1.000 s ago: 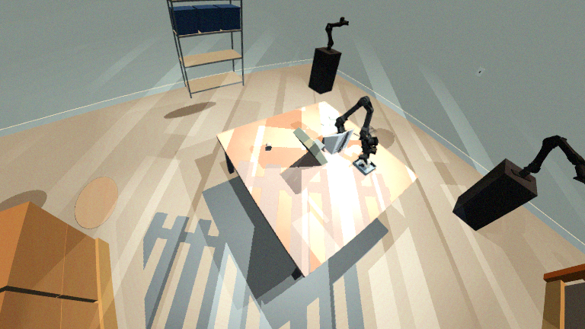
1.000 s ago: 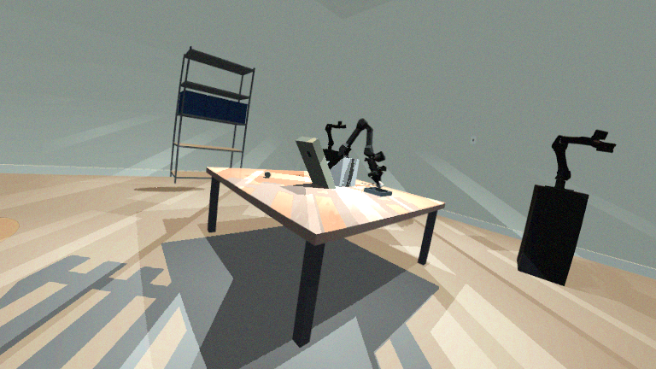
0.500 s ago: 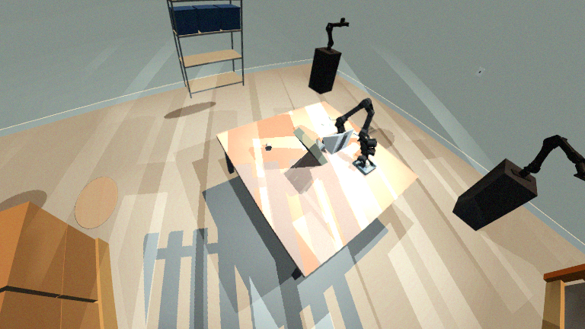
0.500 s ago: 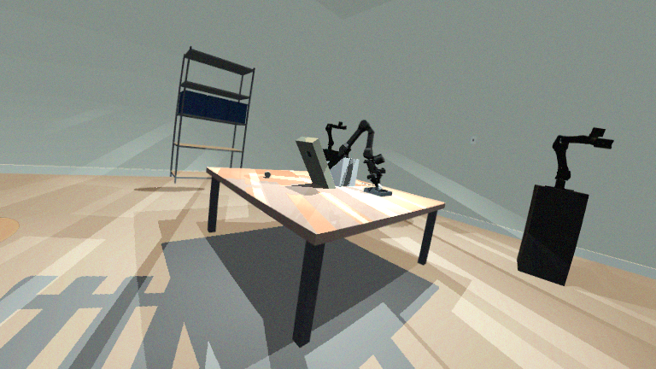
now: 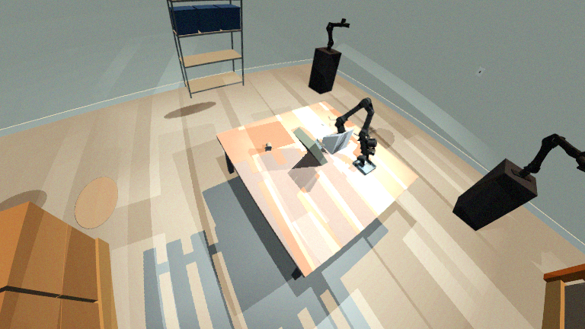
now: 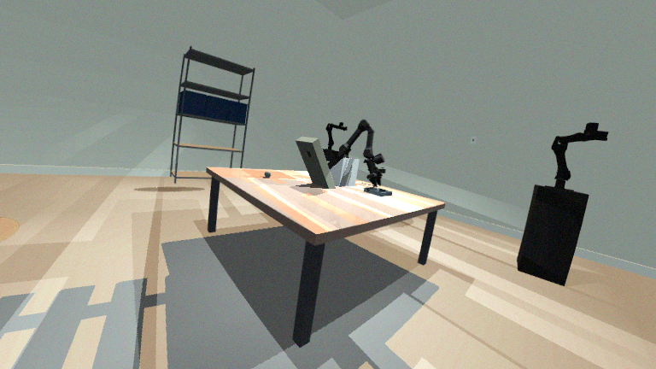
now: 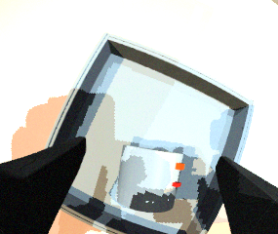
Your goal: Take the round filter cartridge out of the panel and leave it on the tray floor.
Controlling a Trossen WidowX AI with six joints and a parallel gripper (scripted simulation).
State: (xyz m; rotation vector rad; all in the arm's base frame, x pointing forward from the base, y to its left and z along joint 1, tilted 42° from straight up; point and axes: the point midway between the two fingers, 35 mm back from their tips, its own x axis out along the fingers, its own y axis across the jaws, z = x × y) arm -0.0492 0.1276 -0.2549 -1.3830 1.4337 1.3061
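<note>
Now: the round grey filter cartridge 10 mm ahead of my gripper tip, 20 mm to the right of it and 20 mm below it. The rest, counted from my gripper tip: service panel 360 mm ahead, 310 mm to the right, 110 mm above; dark tray 40 mm below.
</note>
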